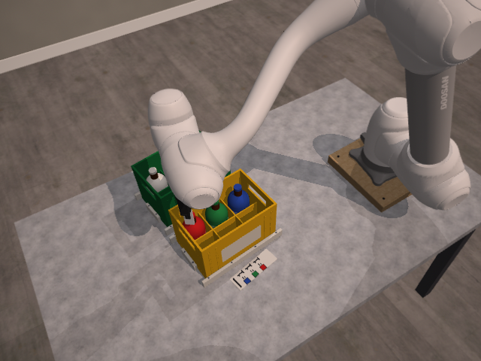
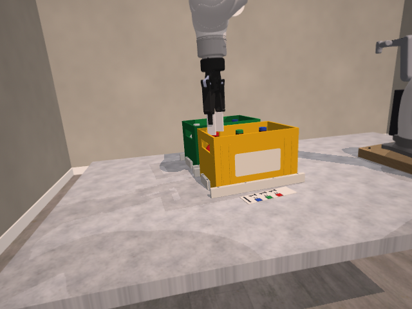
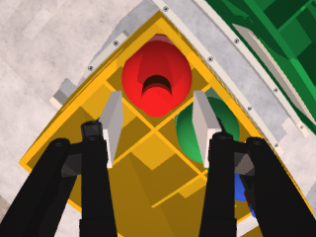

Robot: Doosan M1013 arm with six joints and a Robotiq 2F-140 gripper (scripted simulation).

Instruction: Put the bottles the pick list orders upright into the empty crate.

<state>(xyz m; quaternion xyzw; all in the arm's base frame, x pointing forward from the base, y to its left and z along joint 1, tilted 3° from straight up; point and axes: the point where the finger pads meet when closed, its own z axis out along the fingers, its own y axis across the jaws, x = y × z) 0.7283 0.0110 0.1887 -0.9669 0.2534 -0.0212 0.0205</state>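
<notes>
My hand is 100 mm above the red-capped bottle. Round my hand: green bottle (100 mm below, 80 mm behind, 20 mm to the right); then yellow crate (110 mm below, 90 mm behind, 20 mm to the left); then blue bottle (170 mm behind, 100 mm below, 40 mm to the right).
</notes>
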